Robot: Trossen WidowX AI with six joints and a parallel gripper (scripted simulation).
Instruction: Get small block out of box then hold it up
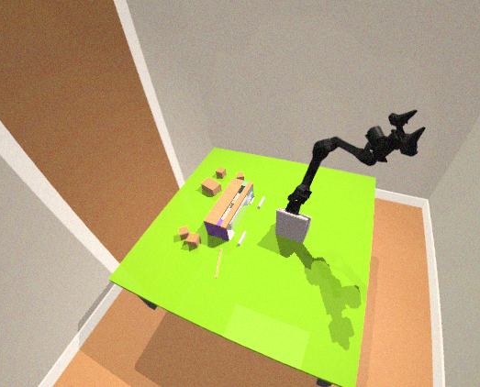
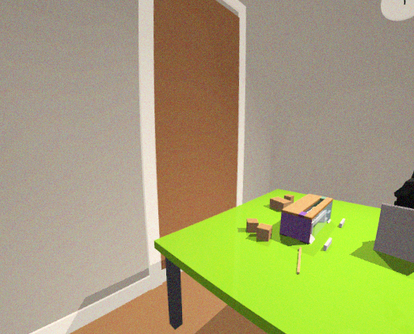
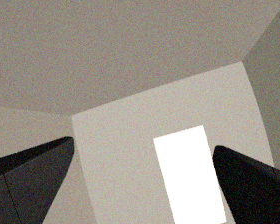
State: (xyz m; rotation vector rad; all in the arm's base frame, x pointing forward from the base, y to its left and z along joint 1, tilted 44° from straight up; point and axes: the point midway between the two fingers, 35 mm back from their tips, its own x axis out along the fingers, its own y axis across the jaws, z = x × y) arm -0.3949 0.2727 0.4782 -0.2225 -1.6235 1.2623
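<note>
Right now the box is 74 cm ahead of my gripper tip, 16 cm to the left of it and 69 cm below it. From my gripper tip the other things lie so: thin wooden stick 66 cm ahead, 49 cm to the left, 75 cm below.
</note>
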